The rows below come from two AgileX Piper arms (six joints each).
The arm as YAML. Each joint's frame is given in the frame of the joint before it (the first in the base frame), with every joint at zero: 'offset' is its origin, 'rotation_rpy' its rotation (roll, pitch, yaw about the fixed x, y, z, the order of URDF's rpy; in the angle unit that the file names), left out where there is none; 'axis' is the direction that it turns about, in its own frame. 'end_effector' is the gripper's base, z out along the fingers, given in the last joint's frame.
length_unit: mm
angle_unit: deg
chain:
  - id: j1
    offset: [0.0, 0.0, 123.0]
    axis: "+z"
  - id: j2
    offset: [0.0, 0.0, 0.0]
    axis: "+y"
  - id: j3
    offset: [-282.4, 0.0, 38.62]
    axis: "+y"
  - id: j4
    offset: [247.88, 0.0, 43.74]
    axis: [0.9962, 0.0, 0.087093]
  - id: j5
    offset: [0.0, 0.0, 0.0]
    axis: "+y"
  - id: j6
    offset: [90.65, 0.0, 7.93]
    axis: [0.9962, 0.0, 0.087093]
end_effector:
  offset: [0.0, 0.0, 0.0]
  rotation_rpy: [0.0, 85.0, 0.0]
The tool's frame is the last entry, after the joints.
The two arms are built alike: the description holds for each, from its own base.
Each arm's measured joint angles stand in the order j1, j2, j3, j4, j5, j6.
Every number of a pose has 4 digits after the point. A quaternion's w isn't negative.
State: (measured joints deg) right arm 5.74 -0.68 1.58 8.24 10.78 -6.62; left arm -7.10 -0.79 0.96 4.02 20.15 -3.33
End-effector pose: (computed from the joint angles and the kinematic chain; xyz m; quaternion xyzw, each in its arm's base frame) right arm 0.0555 0.0080 0.1877 -0.0367 0.7456 0.0519 0.6634; left arm 0.0527 -0.0044 0.1768 0.0450 0.7935 -0.0256 0.6063
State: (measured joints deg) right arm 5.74 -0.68 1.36 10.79 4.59 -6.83; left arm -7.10 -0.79 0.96 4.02 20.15 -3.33
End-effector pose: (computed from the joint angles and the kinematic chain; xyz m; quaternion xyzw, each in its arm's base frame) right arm 0.0561 0.0070 0.1988 -0.0165 0.7081 0.0648 0.7030; left arm 0.0527 -0.0044 0.1768 0.0450 0.7935 -0.0256 0.6063
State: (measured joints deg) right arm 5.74 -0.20 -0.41 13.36 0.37 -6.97; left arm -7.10 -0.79 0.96 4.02 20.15 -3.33
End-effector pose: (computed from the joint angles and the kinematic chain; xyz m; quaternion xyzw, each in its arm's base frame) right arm 0.0552 0.0057 0.2153 0.0033 0.6740 0.0785 0.7346; left arm 0.0527 -0.0044 0.1768 0.0450 0.7935 -0.0256 0.6063
